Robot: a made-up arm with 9 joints. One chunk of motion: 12 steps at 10 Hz.
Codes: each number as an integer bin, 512 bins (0 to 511) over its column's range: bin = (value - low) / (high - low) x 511, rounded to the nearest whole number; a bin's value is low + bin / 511 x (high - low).
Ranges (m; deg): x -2.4..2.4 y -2.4..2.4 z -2.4..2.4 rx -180..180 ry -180..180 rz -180..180
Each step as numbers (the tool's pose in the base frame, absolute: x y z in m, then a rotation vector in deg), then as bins.
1 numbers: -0.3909 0.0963 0.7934 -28.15 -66.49 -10.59
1 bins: 214 266 340 216 161 240
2 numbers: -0.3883 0.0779 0.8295 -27.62 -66.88 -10.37
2 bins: 214 264 344 216 161 241
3 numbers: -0.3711 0.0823 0.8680 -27.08 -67.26 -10.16
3 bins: 216 264 348 217 160 241
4 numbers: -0.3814 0.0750 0.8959 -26.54 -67.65 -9.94
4 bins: 215 263 351 218 159 241
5 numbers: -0.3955 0.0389 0.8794 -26.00 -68.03 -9.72
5 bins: 213 260 349 219 159 242
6 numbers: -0.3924 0.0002 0.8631 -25.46 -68.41 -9.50
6 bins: 214 256 347 219 158 242
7 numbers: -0.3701 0.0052 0.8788 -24.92 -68.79 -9.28
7 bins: 216 256 349 220 158 242
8 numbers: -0.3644 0.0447 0.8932 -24.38 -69.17 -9.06
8 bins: 217 260 351 221 157 243
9 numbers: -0.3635 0.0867 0.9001 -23.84 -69.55 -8.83
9 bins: 217 265 351 222 157 243
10 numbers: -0.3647 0.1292 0.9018 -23.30 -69.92 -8.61
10 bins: 217 269 352 222 156 243
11 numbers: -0.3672 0.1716 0.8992 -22.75 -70.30 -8.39
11 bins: 216 274 351 223 156 244
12 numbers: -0.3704 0.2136 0.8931 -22.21 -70.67 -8.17
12 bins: 216 278 351 224 155 244
